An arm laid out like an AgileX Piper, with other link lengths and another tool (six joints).
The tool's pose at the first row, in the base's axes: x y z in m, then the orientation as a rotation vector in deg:
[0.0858 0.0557 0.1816 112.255 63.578 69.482]
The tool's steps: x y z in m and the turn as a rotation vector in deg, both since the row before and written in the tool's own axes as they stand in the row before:
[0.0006 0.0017 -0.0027 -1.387 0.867 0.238]
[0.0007 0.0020 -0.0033 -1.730 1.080 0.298]
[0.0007 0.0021 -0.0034 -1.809 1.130 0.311]
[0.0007 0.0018 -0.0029 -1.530 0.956 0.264]
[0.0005 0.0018 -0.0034 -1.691 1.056 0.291]
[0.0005 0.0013 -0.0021 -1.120 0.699 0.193]
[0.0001 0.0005 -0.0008 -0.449 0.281 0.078]
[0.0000 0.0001 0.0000 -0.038 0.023 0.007]
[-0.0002 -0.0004 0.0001 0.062 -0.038 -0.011]
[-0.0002 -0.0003 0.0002 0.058 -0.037 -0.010]
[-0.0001 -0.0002 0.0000 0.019 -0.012 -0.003]
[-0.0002 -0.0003 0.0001 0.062 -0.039 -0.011]
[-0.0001 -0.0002 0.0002 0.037 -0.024 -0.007]
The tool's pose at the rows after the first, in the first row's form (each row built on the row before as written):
[0.0841 0.0555 0.1844 111.051 62.681 71.015]
[0.0819 0.0553 0.1876 109.531 61.551 72.899]
[0.0795 0.0550 0.1909 107.919 60.359 74.837]
[0.0774 0.0548 0.1937 106.538 59.342 76.450]
[0.0747 0.0545 0.1964 104.994 58.209 78.204]
[0.0730 0.0544 0.1983 103.961 57.453 79.349]
[0.0723 0.0543 0.1990 103.545 57.149 79.806]
[0.0723 0.0542 0.1991 103.510 57.123 79.844]
[0.0723 0.0542 0.1986 103.567 57.166 79.782]
[0.0724 0.0542 0.1982 103.621 57.205 79.722]
[0.0723 0.0542 0.1980 103.639 57.218 79.703]
[0.0723 0.0542 0.1976 103.696 57.260 79.640]
[0.0724 0.0542 0.1973 103.730 57.285 79.601]

